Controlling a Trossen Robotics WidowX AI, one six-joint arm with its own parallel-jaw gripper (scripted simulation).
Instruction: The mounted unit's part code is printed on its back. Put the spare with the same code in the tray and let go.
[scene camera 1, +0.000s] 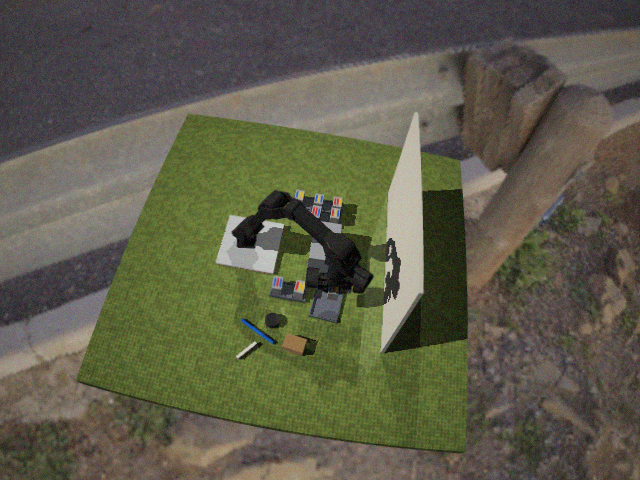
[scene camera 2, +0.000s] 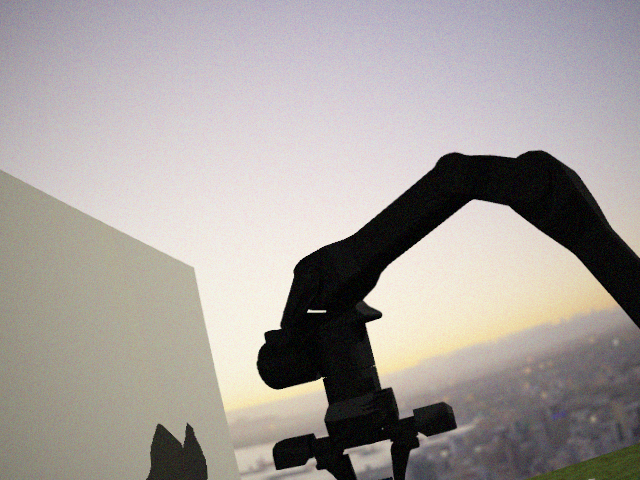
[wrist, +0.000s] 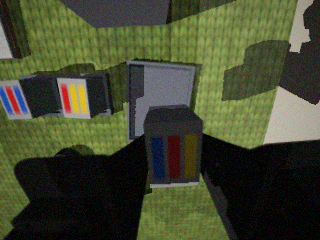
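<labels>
A tray (wrist: 148, 84) (scene camera 1: 323, 294): same spot.
</labels>
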